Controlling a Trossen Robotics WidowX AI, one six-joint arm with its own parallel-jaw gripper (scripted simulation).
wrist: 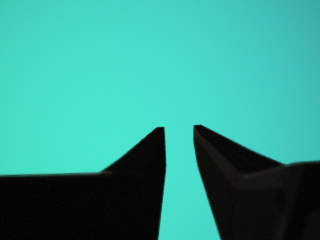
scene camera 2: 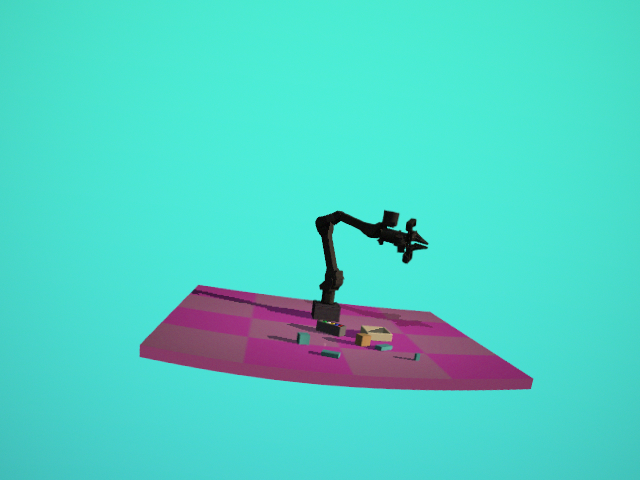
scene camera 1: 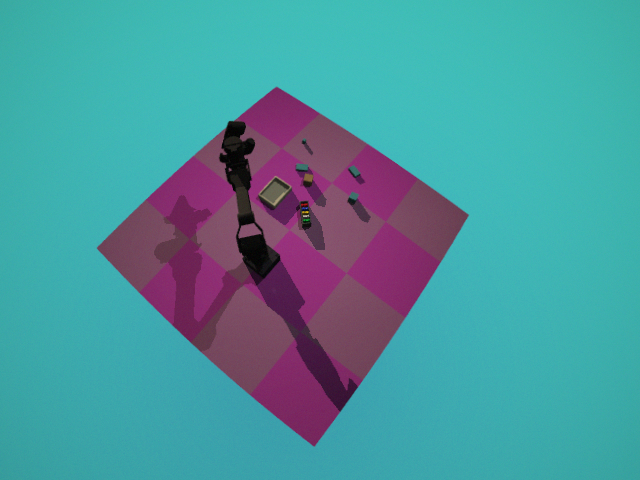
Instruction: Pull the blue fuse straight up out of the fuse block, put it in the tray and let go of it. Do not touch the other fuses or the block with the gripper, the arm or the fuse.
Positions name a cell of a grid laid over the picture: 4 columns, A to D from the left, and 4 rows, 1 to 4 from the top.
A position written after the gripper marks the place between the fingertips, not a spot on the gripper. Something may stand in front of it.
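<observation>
The gripper (scene camera 2: C3) is what can be seen here, and the wrist view has the gripper too (wrist: C3).
</observation>
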